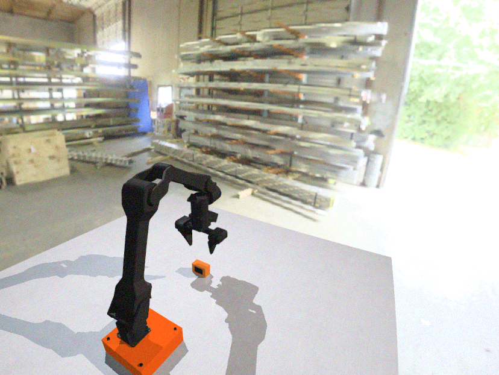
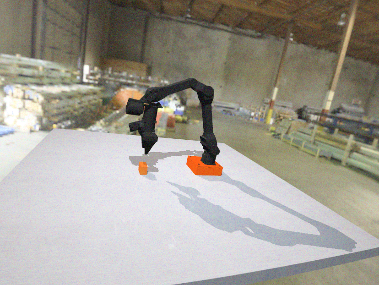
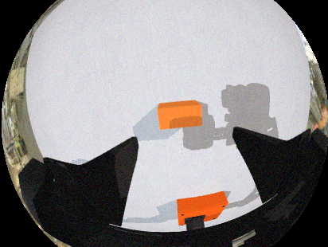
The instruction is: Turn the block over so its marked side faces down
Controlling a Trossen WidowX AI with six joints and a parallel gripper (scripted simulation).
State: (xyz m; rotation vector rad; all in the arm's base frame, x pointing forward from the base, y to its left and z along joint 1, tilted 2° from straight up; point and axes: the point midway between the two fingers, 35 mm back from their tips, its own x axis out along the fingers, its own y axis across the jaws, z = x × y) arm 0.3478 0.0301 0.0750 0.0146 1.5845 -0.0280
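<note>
My gripper tip is now 80 mm above the orange block and 10 mm past it.
</note>
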